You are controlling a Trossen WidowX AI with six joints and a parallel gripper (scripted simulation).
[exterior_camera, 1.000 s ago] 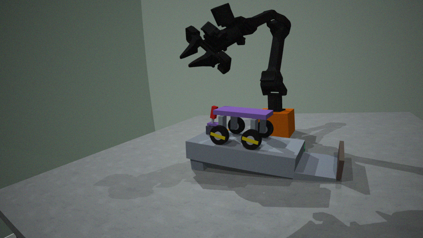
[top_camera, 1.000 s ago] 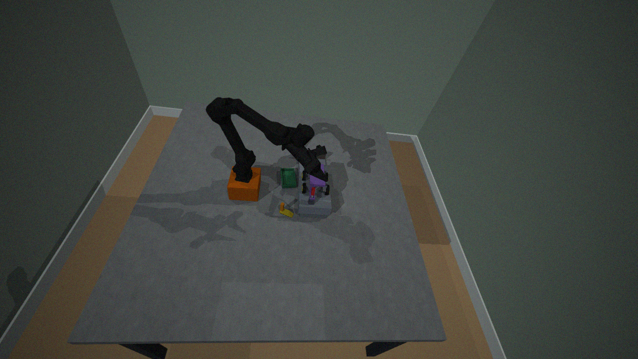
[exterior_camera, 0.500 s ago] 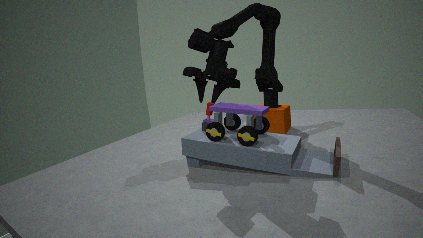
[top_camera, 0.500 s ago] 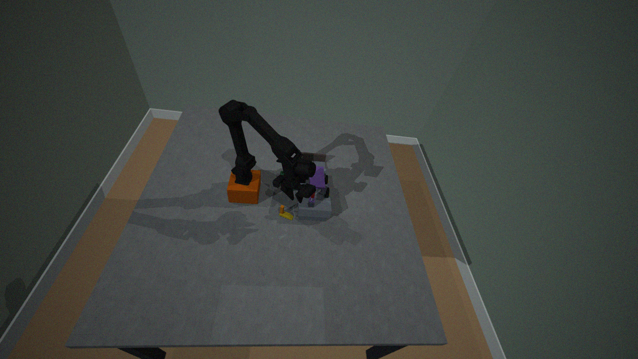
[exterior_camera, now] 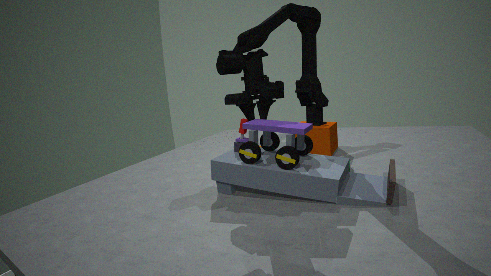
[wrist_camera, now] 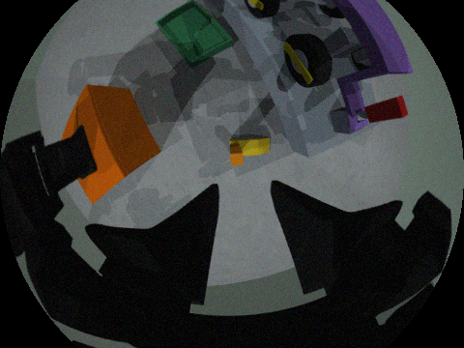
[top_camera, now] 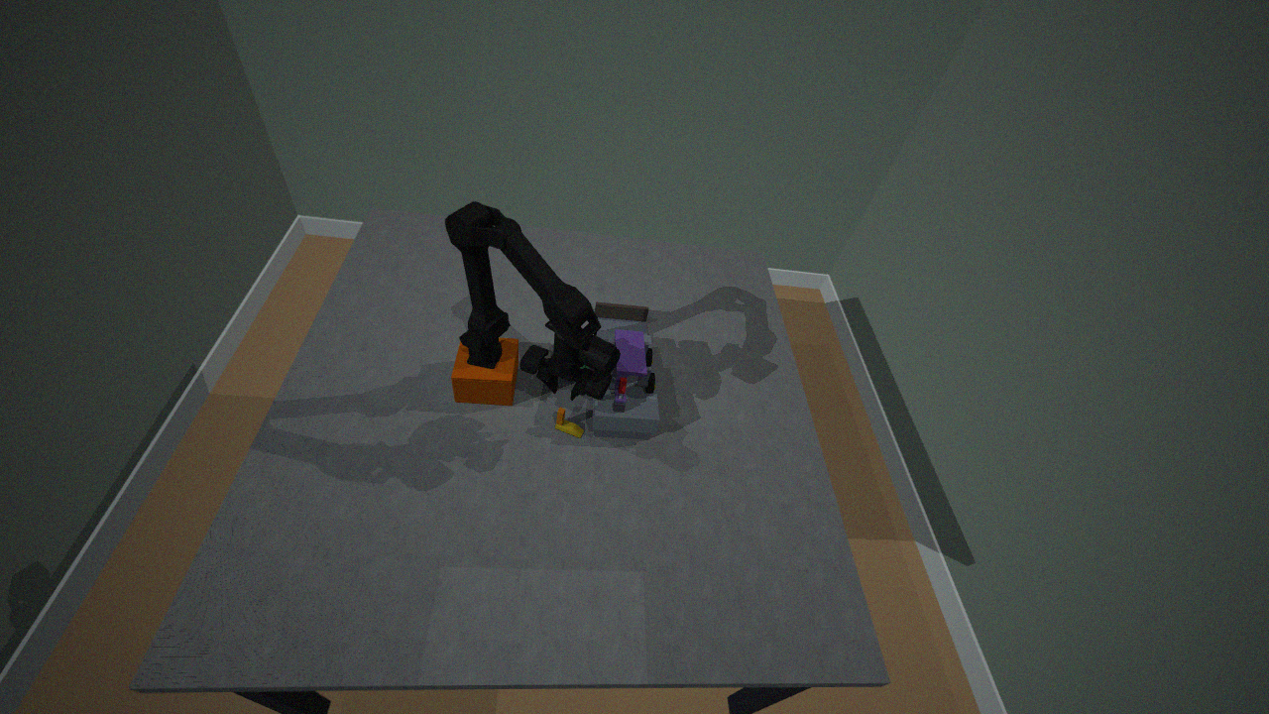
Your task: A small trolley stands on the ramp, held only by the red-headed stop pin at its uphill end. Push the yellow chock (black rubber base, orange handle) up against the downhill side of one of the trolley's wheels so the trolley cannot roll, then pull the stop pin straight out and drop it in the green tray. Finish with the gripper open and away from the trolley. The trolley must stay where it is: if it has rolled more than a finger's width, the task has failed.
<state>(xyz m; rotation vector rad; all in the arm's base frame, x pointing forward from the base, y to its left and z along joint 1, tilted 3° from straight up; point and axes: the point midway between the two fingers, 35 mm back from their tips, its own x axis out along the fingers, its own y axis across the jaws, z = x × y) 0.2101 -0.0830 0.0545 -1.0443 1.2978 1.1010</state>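
Right now the yellow chock is 110 mm below my gripper tip and 20 mm ahead of it. The rest, counted from my gripper tip: trolley (140 mm to the left, 120 mm ahead, 20 mm below); then red-headed stop pin (120 mm ahead, 40 mm to the left); then grey ramp (150 mm to the left, 120 mm ahead, 80 mm below).
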